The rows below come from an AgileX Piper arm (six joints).
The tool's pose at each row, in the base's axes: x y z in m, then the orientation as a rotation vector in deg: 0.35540 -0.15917 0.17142 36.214 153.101 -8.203; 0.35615 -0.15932 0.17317 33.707 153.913 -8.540; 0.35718 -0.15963 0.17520 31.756 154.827 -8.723; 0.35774 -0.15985 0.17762 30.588 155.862 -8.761; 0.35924 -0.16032 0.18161 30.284 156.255 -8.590; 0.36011 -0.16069 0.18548 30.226 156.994 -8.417; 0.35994 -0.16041 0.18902 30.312 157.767 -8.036; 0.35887 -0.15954 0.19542 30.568 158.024 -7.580; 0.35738 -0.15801 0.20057 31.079 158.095 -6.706; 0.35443 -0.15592 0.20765 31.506 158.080 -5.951; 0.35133 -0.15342 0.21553 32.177 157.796 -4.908; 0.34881 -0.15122 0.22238 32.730 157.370 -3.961
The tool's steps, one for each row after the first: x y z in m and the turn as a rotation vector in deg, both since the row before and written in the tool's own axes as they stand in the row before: -0.00137 0.00019 -0.00132 -0.099 0.179 -1.892; -0.00177 0.00011 -0.00145 -0.085 0.444 -1.512; -0.00148 -0.00005 -0.00200 -0.033 0.754 -0.982; -0.00293 0.00000 -0.00313 -0.117 0.333 -0.253; -0.00229 -0.00015 -0.00326 -0.036 0.717 -0.148; -0.00101 0.00007 -0.00341 -0.151 0.797 -0.031; -0.00094 0.00019 -0.00648 -0.242 0.339 0.181; 0.00011 0.00071 -0.00553 -0.515 0.251 0.432; 0.00098 0.00068 -0.00786 -0.456 0.145 0.376; 0.00102 0.00105 -0.00871 -0.655 -0.031 0.618; 0.00075 0.00109 -0.00751 -0.629 -0.194 0.552
